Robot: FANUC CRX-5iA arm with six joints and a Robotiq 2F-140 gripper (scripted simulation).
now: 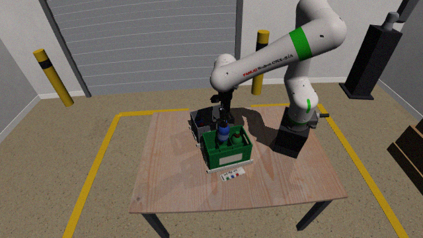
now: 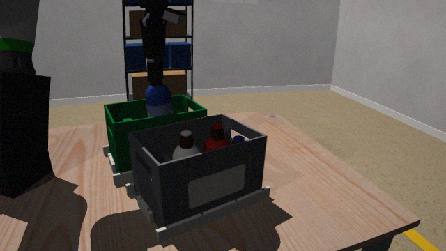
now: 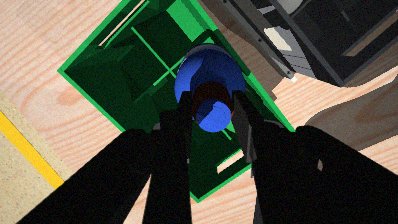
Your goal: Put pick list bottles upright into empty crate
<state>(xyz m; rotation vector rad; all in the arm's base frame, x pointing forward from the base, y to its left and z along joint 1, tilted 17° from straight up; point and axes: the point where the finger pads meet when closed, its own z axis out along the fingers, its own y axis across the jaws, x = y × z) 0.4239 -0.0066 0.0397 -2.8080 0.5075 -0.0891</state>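
Right now the green crate is 10 mm behind my hand, 40 mm to the left of it and 210 mm below it. Also, from my hand: red-label bottle: 160 mm ahead, 100 mm to the right, 210 mm below; green-label bottle: 80 mm behind, 30 mm to the right, 210 mm below; white-label bottle: 80 mm ahead, 140 mm to the right, 210 mm below.
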